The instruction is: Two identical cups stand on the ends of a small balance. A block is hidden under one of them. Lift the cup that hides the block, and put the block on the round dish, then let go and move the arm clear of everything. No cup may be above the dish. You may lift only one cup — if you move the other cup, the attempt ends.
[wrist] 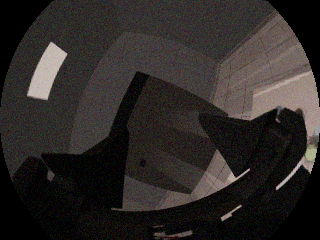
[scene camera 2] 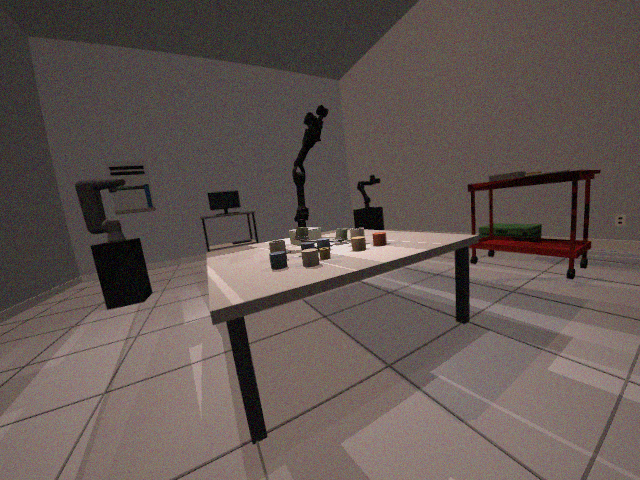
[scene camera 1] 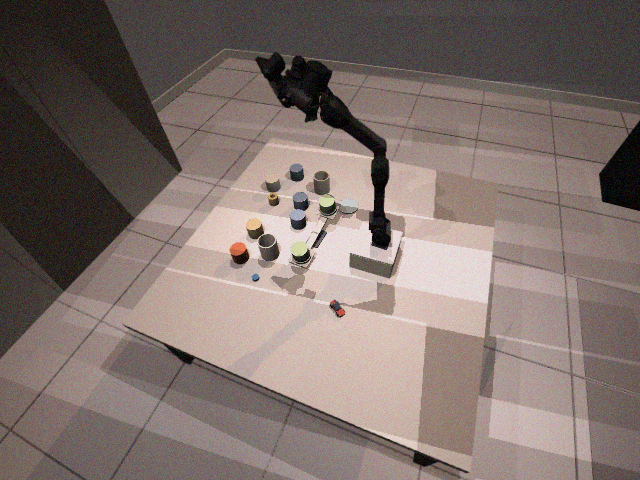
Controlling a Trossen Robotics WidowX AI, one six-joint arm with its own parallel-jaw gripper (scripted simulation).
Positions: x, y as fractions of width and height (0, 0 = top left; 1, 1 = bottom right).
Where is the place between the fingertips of the gripper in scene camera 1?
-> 0.41, 0.14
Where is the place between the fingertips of the gripper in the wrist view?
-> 0.51, 0.51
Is the gripper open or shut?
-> Open.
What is the gripper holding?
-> Nothing.
